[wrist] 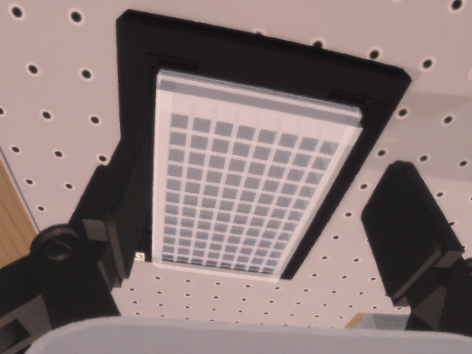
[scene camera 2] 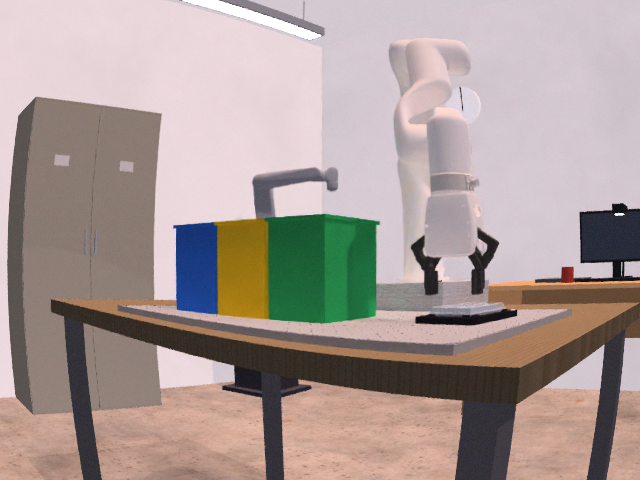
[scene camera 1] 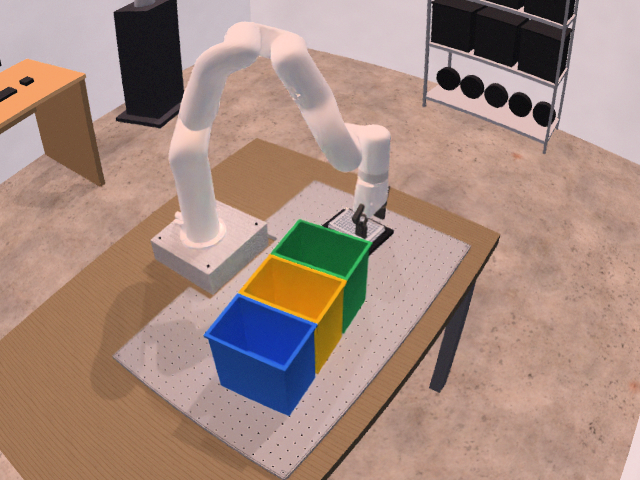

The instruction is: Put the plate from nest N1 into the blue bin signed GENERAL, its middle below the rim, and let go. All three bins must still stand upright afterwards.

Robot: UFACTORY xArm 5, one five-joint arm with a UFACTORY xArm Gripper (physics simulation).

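Seen in the pictures: gripper, fingertip midpoint: (wrist: 266,176) (scene camera 2: 454,294) (scene camera 1: 370,226); arm's base at its link origin: (scene camera 2: 423,282) (scene camera 1: 203,234).
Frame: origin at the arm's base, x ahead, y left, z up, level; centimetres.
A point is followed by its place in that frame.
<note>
A clear, gridded plate (scene camera 1: 343,223) {x 30.2, y 22.3, z -3.7 cm} (scene camera 2: 465,309) {x 40.6, y 23.9, z -3.6 cm} (wrist: 250,175) {x 36.4, y 21.6, z -3.4 cm} lies flat in a black nest (scene camera 1: 381,240) {x 41.5, y 20.9, z -4.8 cm} (scene camera 2: 465,319) {x 42.8, y 24.7, z -5.0 cm} (wrist: 270,55) {x 41.3, y 20.6, z -4.7 cm}. A small tag at the nest's corner is partly hidden in the wrist view. My gripper (scene camera 1: 371,222) {x 38.2, y 21.0, z -1.3 cm} (scene camera 2: 454,290) {x 38.2, y 21.0, z -1.3 cm} (wrist: 266,176) {x 38.2, y 21.0, z -1.3 cm} is open and empty, its fingertips a little above the plate. In the wrist view the plate looks turned relative to the fingers; the left finger is close to its left side, the right finger farther off. The blue bin (scene camera 1: 253,377) {x 35.3, y -37.4, z 4.1 cm} (scene camera 2: 196,268) {x 43.0, y -30.9, z 3.0 cm} stands upright; its sign does not show.
The yellow bin (scene camera 1: 330,330) {x 43.7, y -18.6, z 2.8 cm} (scene camera 2: 242,268) {x 43.7, y -17.9, z 3.2 cm} and green bin (scene camera 1: 356,294) {x 44.4, y -5.6, z 1.5 cm} (scene camera 2: 297,268) {x 44.5, y -5.2, z 3.2 cm} stand upright in a row with the blue one. The green bin is nearest the nest. All stand on a perforated board (scene camera 1: 180,382) {x 16.9, y -40.7, z -5.9 cm} (scene camera 2: 361,335) {x 58.6, y 14.7, z -5.8 cm} on the wooden table (scene camera 1: 77,387) {x -6.6, y -55.4, z -7.2 cm} (scene camera 2: 480,374) {x 71.9, y 35.9, z -8.1 cm}.
</note>
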